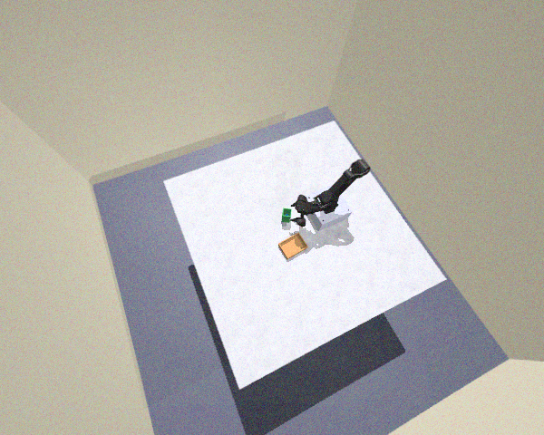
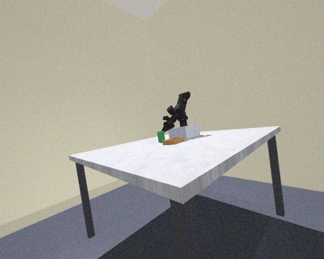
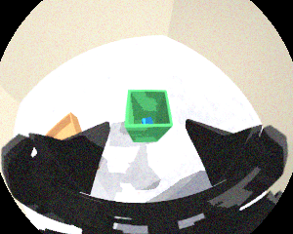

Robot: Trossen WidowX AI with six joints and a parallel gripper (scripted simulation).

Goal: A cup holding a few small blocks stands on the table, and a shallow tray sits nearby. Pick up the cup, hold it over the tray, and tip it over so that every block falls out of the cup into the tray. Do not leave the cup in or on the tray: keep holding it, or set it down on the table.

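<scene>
Now: gripper tip 20 mm short of the blue block, 10 mm to the left of it and 50 mm above it. The rest, counted from my gripper tip: green square cup 20 mm ahead, 10 mm to the right, 70 mm below.
</scene>
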